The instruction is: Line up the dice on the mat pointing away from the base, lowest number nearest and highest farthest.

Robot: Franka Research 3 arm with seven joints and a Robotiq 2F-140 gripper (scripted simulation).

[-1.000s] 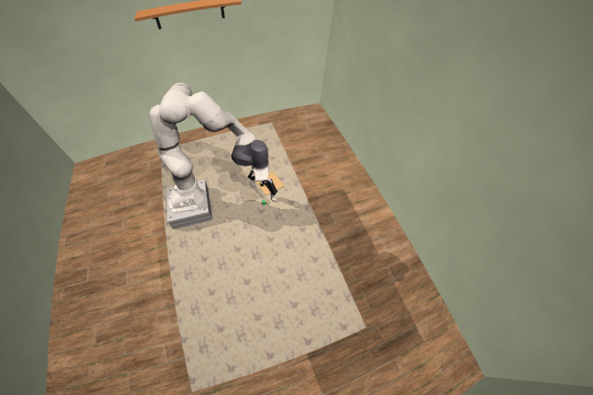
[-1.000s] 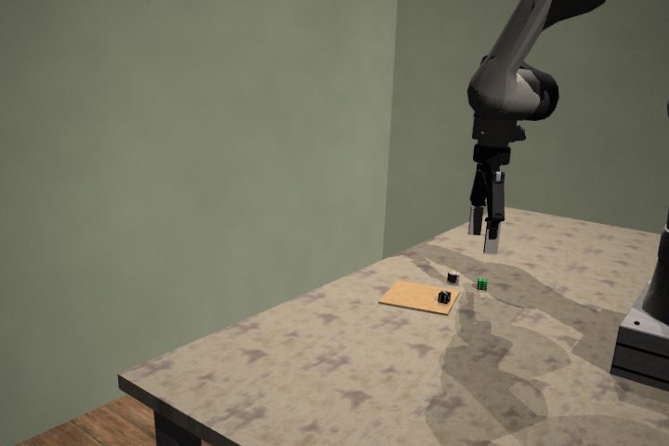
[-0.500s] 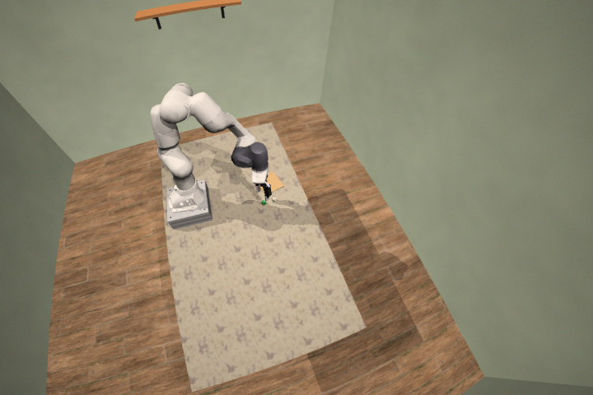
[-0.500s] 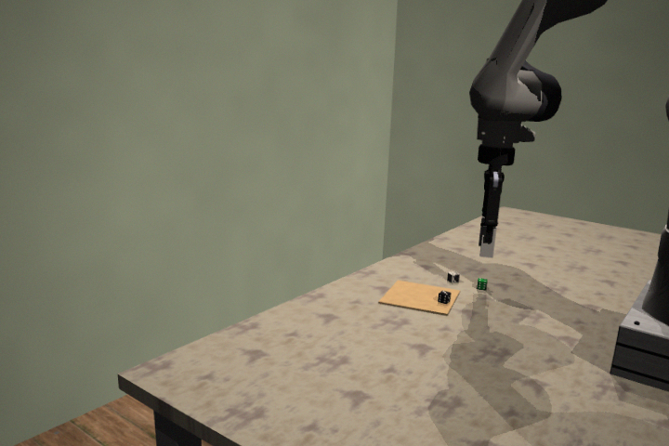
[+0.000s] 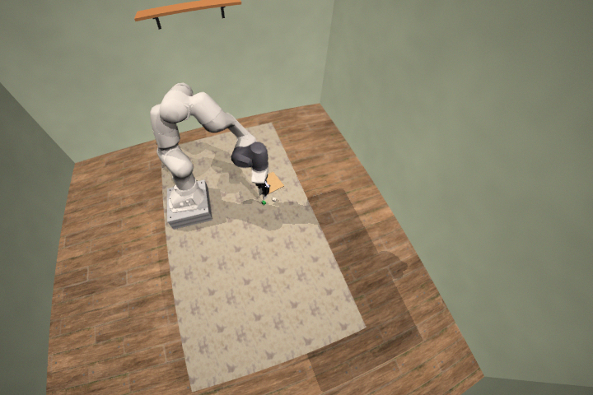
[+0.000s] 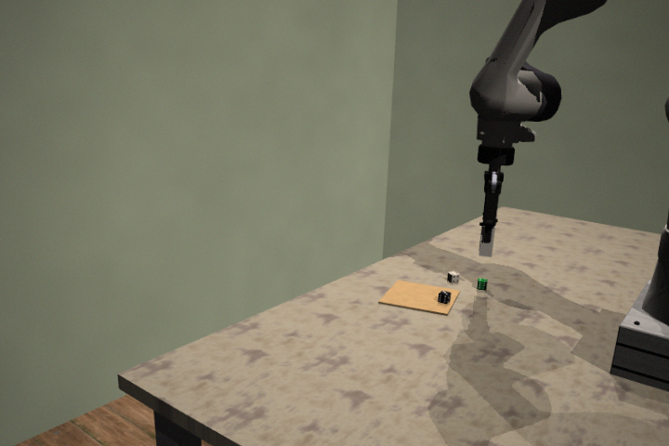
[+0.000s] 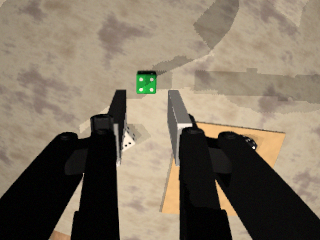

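Right now my hand is 10 cm above the green die. The rest, counted from my hand: tan mat 14 cm to the left, 11 cm below, 8 cm ahead; black die 14 cm to the left, 10 cm below, 3 cm ahead; white die 10 cm below, 7 cm ahead.
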